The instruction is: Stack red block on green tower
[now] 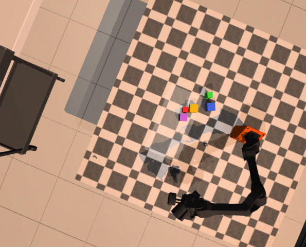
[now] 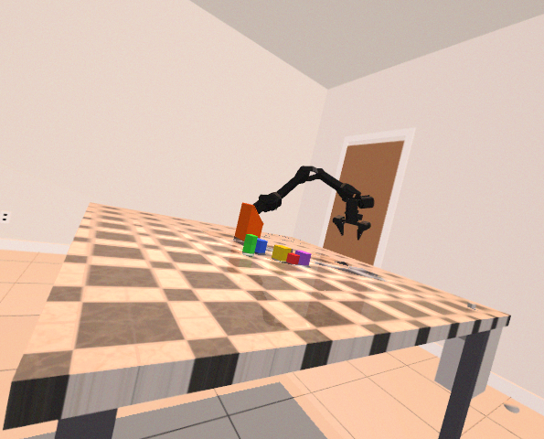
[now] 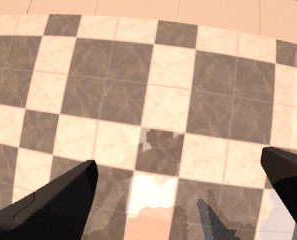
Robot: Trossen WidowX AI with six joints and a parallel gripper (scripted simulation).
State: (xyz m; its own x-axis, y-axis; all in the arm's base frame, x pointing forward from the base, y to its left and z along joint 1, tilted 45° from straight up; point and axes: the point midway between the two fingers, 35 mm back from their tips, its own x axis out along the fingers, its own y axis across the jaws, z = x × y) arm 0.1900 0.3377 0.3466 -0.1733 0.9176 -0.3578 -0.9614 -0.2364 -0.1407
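The red block lies 49 cm to the right of my gripper tip, 20 cm ahead of it and 11 cm below it. The rest, counted from my gripper tip: blue block: 57 cm to the right, 10 cm below, 7 cm ahead; yellow block: 51 cm to the right, 16 cm ahead, 10 cm below; purple block: 44 cm to the right, 19 cm ahead, 10 cm below.
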